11 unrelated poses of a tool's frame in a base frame.
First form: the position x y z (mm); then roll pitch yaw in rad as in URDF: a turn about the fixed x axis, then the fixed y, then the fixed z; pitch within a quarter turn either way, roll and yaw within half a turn.
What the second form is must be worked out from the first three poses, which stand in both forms.
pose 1, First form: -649.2 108.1 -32.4 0.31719 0.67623 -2.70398
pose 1, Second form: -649.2 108.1 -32.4 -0.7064 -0.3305 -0.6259 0.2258 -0.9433 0.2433
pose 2, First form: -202.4 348.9 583.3 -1.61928 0.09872 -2.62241
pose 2, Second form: -202.4 348.9 583.3 -0.8640 -0.4938 -0.0986 0.0614 0.0909 -0.9940
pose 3, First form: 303.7 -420.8 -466.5 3.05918 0.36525 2.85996
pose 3, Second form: 303.7 -420.8 -466.5 -0.8972 0.2596 -0.3572 0.2487 0.9655 0.0769
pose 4, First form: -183.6 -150.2 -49.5 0.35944 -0.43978 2.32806
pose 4, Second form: -183.6 -150.2 -49.5 -0.6216 0.6576 0.4257 -0.5774 -0.7519 0.3183
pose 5, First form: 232.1 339.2 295.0 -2.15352 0.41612 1.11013
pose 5, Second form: 232.1 339.2 295.0 0.4066 0.8193 -0.4042 0.3429 -0.5470 -0.7637
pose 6, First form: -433.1 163.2 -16.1 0.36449 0.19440 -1.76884
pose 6, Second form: -433.1 163.2 -16.1 -0.1930 -0.9620 -0.1932 0.9025 -0.2513 0.3498
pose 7, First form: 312.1 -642.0 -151.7 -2.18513 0.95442 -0.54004
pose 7, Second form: 312.1 -642.0 -151.7 0.4958 -0.2972 -0.8160 -0.8683 -0.1515 -0.4724
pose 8, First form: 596.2 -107.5 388.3 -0.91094 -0.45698 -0.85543
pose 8, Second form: 596.2 -107.5 388.3 0.5886 -0.6774 0.4412 0.6914 0.1389 -0.7090
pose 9, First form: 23.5 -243.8 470.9 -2.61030 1.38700 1.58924
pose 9, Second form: 23.5 -243.8 470.9 -0.0034 0.1827 -0.9832 0.8712 -0.4821 -0.0926
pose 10, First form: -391.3 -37.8 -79.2 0.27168 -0.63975 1.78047
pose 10, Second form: -391.3 -37.8 -79.2 -0.1670 0.7847 0.5970 -0.9089 -0.3572 0.2153
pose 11, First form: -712.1 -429.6 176.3 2.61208 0.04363 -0.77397
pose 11, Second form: -712.1 -429.6 176.3 0.7145 -0.6983 -0.0436 -0.5875 -0.6326 0.5046
